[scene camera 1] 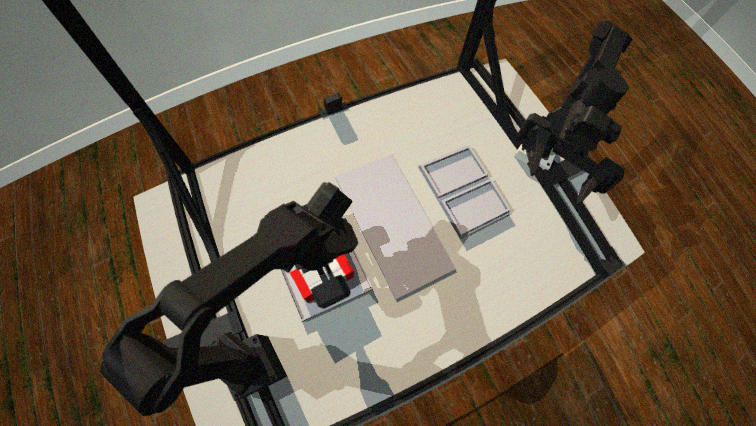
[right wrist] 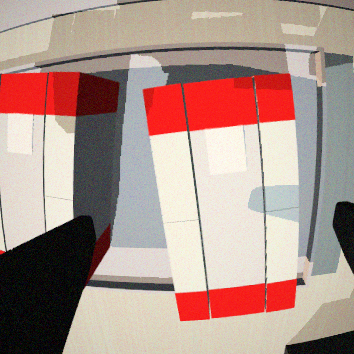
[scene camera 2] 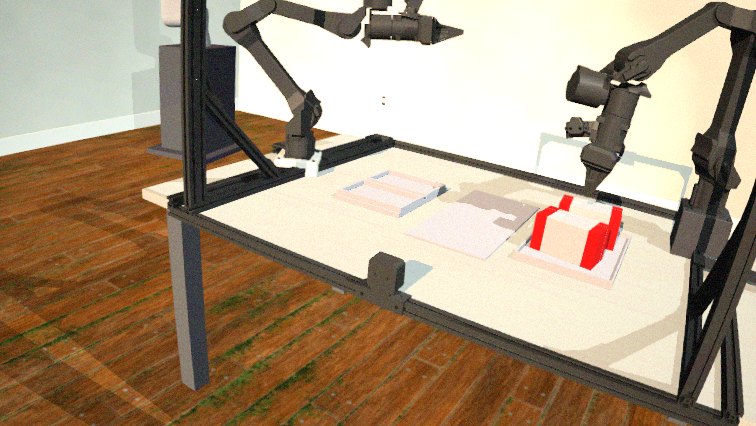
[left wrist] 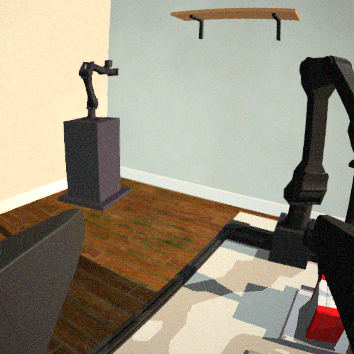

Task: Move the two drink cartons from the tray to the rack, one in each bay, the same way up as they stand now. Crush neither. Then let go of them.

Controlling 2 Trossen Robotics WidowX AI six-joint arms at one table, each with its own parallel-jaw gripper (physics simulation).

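Places are measured from the left arm's base along level axes (x left, y ahead, z down), in centimetres.
Where they show: left gripper, fingertip midpoint: (scene camera 1: 556, 189) (scene camera 2: 461, 31) (left wrist: 203, 225); right gripper, fingertip midpoint: (scene camera 1: 322, 263) (right wrist: 218, 222) (scene camera 2: 589, 191); left arm's base, origin of the base link: (scene camera 2: 298, 155); right arm's base, origin of the base link: (scene camera 1: 245, 367) (scene camera 2: 706, 209) (left wrist: 296, 223).
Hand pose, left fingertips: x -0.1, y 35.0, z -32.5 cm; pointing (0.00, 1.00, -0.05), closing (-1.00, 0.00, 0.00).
Things, the pixels of their top centre, and the offset from my left fingertips. "spot": a spot on its surface instead. Level surfaces: height alone.
- carton, middle of its top: (right wrist: 232, 215) (left wrist: 333, 293) (scene camera 2: 591, 206) (scene camera 1: 321, 271) dz +28.7, dx -28.8, dy +26.2 cm
- two-bay rack, middle of its top: (scene camera 2: 394, 186) (scene camera 1: 465, 187) dz +34.1, dx -12.4, dy -12.0 cm
- flat grey board, its level: dz +35.7 cm
- small black block, surface spot: (scene camera 2: 385, 270) (scene camera 1: 329, 98) spot: dz +31.9, dx -56.0, dy -13.9 cm
Two white drink cartons with red ends lie side by side in the grey tray (scene camera 1: 309, 310) (scene camera 2: 545, 259) (right wrist: 133, 261). My right gripper (scene camera 1: 327, 275) (right wrist: 218, 222) is open and hangs just above the middle of one carton (scene camera 1: 313, 279) (scene camera 2: 566, 237) (right wrist: 228, 197), with a finger on each side of it and no contact showing. The other carton (right wrist: 28, 158) (scene camera 2: 581, 205) lies beside it, hidden under the arm in scene camera 1. The two-bay rack (scene camera 1: 466, 187) (scene camera 2: 402, 207) stands empty. My left gripper (scene camera 1: 537, 152) (scene camera 2: 457, 30) is open and high up, far from the tray.
A flat grey board (scene camera 1: 385, 203) (scene camera 2: 461, 228) lies between the tray and the rack. A black frame runs round the table's edge, with a small black block (scene camera 1: 332, 102) (scene camera 2: 385, 270) mounted on it.
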